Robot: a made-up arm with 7 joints.
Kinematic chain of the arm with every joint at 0, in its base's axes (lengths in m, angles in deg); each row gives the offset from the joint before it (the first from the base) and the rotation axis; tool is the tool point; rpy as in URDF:
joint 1: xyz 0 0 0.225 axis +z
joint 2: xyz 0 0 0 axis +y
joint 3: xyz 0 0 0.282 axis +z
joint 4: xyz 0.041 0 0 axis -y
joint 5: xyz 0.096 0 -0.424 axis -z
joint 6: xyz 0 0 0 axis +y
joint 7: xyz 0.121 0 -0.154 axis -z
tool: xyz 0 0 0 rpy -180 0 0
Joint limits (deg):
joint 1: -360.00..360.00
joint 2: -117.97..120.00
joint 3: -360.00..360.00
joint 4: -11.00..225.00
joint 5: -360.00..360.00
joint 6: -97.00..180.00
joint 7: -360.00..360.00
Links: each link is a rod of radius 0.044 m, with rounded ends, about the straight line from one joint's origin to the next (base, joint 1, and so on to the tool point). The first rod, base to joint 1, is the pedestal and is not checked.
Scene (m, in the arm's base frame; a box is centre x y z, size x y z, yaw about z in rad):
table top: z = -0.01
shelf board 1: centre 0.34 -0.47 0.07 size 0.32 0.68 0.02 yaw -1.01
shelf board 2: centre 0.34 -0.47 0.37 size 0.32 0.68 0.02 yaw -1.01
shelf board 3: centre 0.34 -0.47 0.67 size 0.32 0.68 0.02 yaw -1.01
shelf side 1: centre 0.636 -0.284 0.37 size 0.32 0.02 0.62 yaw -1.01
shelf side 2: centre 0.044 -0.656 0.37 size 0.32 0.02 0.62 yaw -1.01
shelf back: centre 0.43 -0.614 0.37 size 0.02 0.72 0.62 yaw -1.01
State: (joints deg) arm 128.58 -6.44 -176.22 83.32 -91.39 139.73 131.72
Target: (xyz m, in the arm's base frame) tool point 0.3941 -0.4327 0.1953
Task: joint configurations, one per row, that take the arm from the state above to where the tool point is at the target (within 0.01 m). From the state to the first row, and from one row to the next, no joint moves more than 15 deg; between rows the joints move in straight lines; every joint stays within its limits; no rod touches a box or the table.
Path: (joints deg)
1: 139.62 4.01 -181.17 69.38 -94.76 143.26 129.33
2: 150.65 14.47 -186.13 55.45 -98.13 146.80 126.94
3: 161.69 24.92 -191.08 41.51 -101.50 150.33 124.55
4: 172.72 35.38 -196.04 27.57 -104.87 153.87 122.16
5: 166.42 23.00 -186.42 31.22 -94.78 154.37 124.55
6: 160.11 10.63 -176.80 34.87 -84.68 154.87 126.94
7: 153.81 -1.75 -167.19 38.52 -74.59 155.37 129.33
8: 147.50 -14.12 -157.57 42.17 -64.50 155.88 131.72
9: 144.70 -19.84 -160.19 53.50 -73.30 146.45 131.72
10: 141.90 -25.56 -162.80 64.83 -82.11 137.03 131.72
11: 139.10 -31.28 -165.41 76.16 -90.91 127.60 131.72

